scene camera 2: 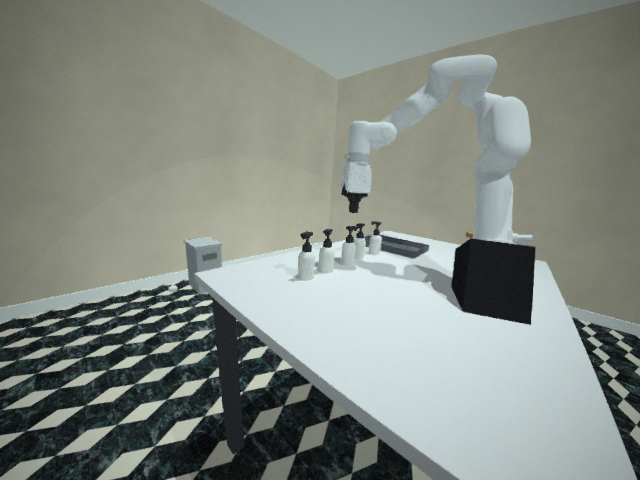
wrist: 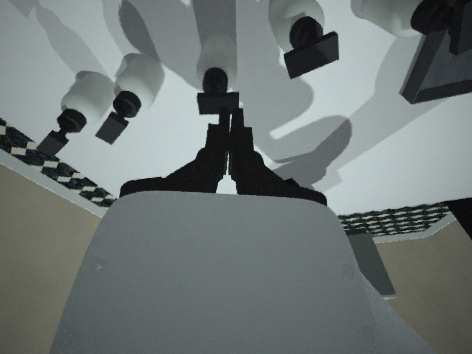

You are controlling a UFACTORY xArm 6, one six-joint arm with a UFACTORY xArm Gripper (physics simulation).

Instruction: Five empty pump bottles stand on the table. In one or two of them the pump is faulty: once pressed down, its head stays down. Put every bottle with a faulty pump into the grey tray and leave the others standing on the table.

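Frame: origin at the arm's base, x left, y down, z back, level; millimetres.
Seen in the pictures: gripper, fingertip midpoint: (scene camera 2: 353, 212) (wrist: 229, 124); arm's base, link origin: (scene camera 2: 490, 247).
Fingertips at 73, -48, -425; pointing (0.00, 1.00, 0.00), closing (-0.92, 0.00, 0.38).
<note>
Offsets run from my fingertips to a thing's middle, as dx, dy, dz. Level surfaces: height alone.
Five white pump bottles with black heads stand upright in a row: the first {+228, +118, -1} (scene camera 2: 306, 264) (wrist: 90, 95), second {+137, +118, +3} (scene camera 2: 326, 259) (wrist: 142, 80), third {+21, +118, +10} (scene camera 2: 348, 254) (wrist: 216, 55), fourth {-78, +118, -9} (scene camera 2: 360, 249) (wrist: 290, 12) and fifth {-193, +118, +2} (scene camera 2: 375, 244) (wrist: 387, 17), which is nearest the tray. All heads look raised in the scene view. The grey tray {-367, +174, +8} (scene camera 2: 422, 250) (wrist: 440, 95) lies beside the fifth bottle. My gripper (scene camera 2: 353, 210) (wrist: 229, 124) is shut and empty, above the row. In the wrist view its tips appear next to the third bottle's head {+16, +53, +11} (wrist: 218, 102); the scene view shows a gap below them.
A large black box (scene camera 2: 496, 279) stands on the white table {dy +189} (scene camera 2: 361, 335) in front of the arm's base (scene camera 2: 493, 206). A grey cabinet (scene camera 2: 204, 258) stands beyond the table's left corner. The first bottle stands closest to that corner.
</note>
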